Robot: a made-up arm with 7 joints.
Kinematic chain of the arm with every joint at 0, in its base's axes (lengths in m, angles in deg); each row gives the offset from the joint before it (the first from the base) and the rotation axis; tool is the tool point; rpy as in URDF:
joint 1: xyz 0 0 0.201 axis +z
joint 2: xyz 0 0 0 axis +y
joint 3: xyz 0 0 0.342 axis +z
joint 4: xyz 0.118 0 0 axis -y
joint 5: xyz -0.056 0 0.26 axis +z
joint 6: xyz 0 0 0 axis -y
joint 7: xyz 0.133 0 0 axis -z
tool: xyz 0 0 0 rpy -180 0 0
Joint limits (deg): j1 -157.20..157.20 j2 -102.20..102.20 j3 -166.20..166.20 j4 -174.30..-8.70 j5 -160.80..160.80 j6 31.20..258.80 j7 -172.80..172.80
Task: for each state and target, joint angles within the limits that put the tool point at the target. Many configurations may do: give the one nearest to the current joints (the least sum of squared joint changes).
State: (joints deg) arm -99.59 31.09 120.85 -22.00 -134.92 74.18 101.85
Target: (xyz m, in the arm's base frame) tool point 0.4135 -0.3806 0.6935
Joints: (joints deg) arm -82.07 48.35 107.02 -50.31 -130.99 73.57 101.85
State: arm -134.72 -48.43 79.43 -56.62 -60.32 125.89 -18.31
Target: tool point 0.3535 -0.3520 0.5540
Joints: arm -148.22 -38.03 67.29 -101.49 -69.52 124.41 -18.31
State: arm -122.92 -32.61 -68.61 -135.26 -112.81 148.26 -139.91
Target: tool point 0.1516 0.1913 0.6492
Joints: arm -155.36 -82.38 -31.76 -108.77 -101.33 162.79 -139.91
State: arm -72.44 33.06 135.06 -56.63 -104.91 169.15 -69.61
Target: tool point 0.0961 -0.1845 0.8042
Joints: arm -80.92 48.43 144.99 -47.92 -101.01 174.32 -69.61
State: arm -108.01 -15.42 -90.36 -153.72 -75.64 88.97 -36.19
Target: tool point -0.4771 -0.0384 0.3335
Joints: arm -104.98 10.36 -74.80 -125.98 -74.56 94.93 -36.19
